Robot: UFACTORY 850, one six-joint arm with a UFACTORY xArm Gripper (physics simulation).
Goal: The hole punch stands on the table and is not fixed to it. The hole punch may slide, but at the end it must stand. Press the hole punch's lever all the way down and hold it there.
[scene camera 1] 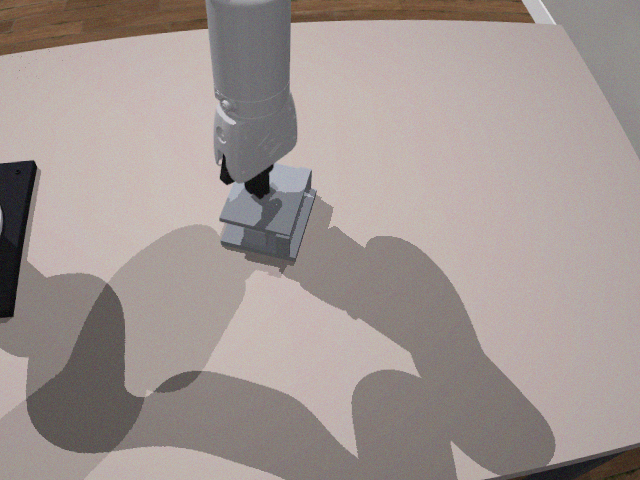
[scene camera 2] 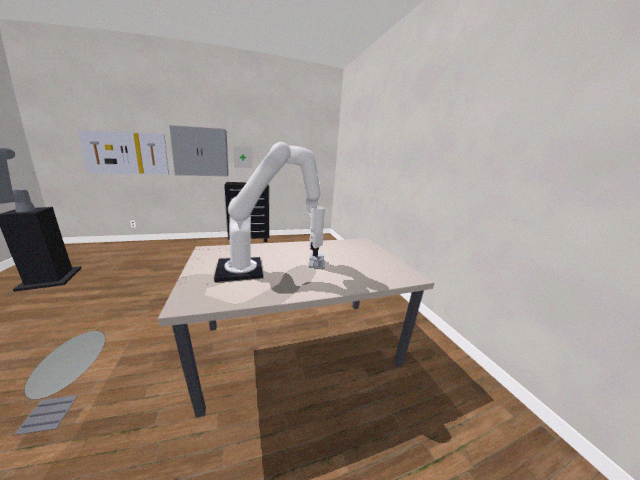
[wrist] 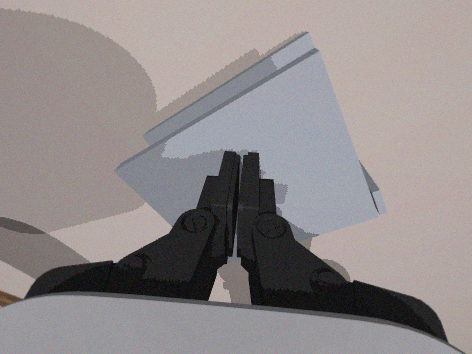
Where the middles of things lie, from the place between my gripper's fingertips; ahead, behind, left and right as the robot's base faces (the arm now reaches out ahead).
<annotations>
Right now my hand is 1 cm to the left of the lever (scene camera 1: 276, 212), 1 cm short of it and 1 cm above it. Also, from my hand: grey-blue hole punch (scene camera 1: 284, 247) 3 cm below, 1 cm to the right, 1 cm ahead.
</annotations>
